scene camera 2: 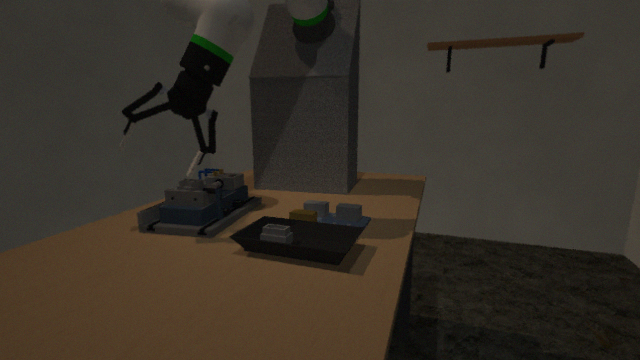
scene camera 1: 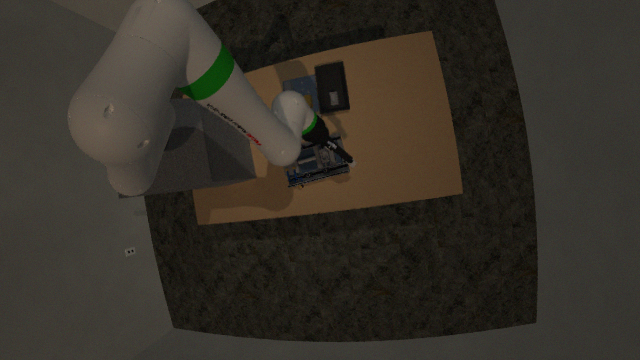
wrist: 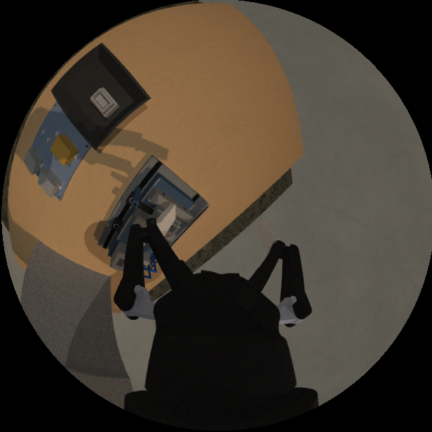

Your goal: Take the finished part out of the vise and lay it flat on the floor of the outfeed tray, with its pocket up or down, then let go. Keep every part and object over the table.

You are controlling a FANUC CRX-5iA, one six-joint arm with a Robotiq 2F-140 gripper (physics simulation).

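Frame: origin at the arm's base, x ahead, y left, z up, level; millimetres.
Where they show: gripper, fingertip midpoint: (scene camera 2: 156,163); arm's base, origin of the base link: (scene camera 2: 314,27).
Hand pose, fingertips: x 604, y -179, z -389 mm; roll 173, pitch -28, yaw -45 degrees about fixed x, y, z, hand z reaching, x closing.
Each offset is from my fingertips to the top centre of the thing.
The vise @[155 mm back, 15 mm left, 70 mm down] (scene camera 1: 307,164) (scene camera 2: 187,214) (wrist: 176,189) stands on the table, blue and grey on a grey base. The finished part @[85 mm back, 23 mm left, 55 mm down] (scene camera 1: 325,156) (scene camera 2: 192,184), small and light grey, sits between its jaws, its top above them. In the wrist view, one pale fingertip partly hides the part (wrist: 182,216). My gripper (scene camera 2: 157,156) (wrist: 216,217) is wide open, empty and tilted. In scene camera 2, one fingertip is close above the part, the other higher and off to the left. The black outfeed tray (scene camera 1: 327,75) (scene camera 2: 322,240) (wrist: 75,87) stands beside the vise.
Another light grey part @[5 mm back, 284 mm left, 123 mm down] (scene camera 1: 333,97) (scene camera 2: 276,234) (wrist: 104,102) lies in the tray. A blue plate @[168 mm back, 346 mm left, 161 mm down] (scene camera 1: 300,83) (scene camera 2: 361,220) (wrist: 70,176) with a yellow block @[131 mm back, 299 mm left, 126 mm down] (scene camera 2: 303,215) (wrist: 64,149) and two grey blocks adjoins it. The grey pedestal (scene camera 2: 305,135) (wrist: 65,290) stands behind. Blue and black fittings rise from the vise.
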